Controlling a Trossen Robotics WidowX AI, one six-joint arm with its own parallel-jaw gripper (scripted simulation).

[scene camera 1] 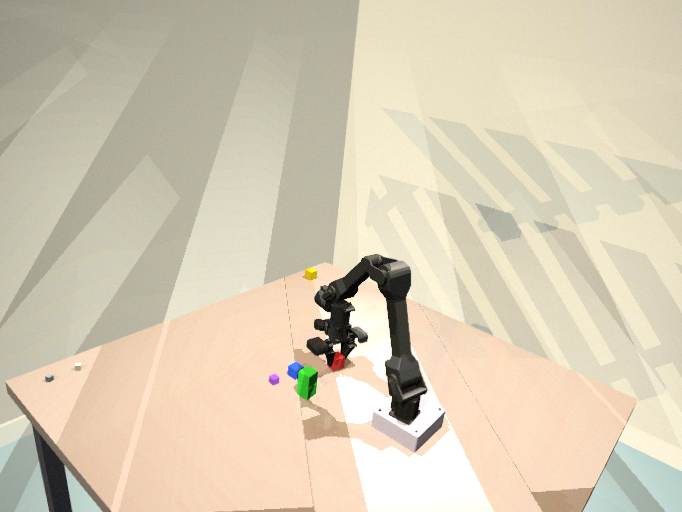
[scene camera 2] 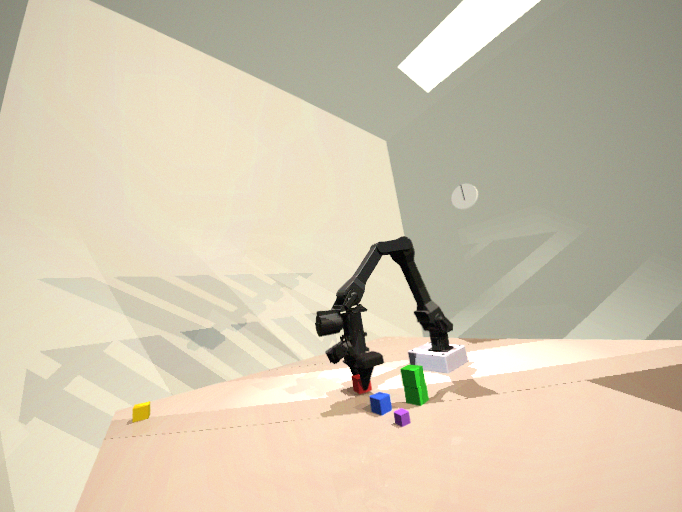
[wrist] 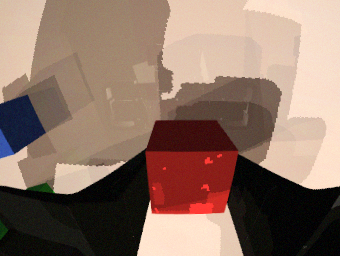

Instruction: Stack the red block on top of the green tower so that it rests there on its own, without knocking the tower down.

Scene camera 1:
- my gripper: 335, 364
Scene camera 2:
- my gripper: 362, 387
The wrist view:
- my gripper: 186, 152
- red block: 190, 163, held by my gripper
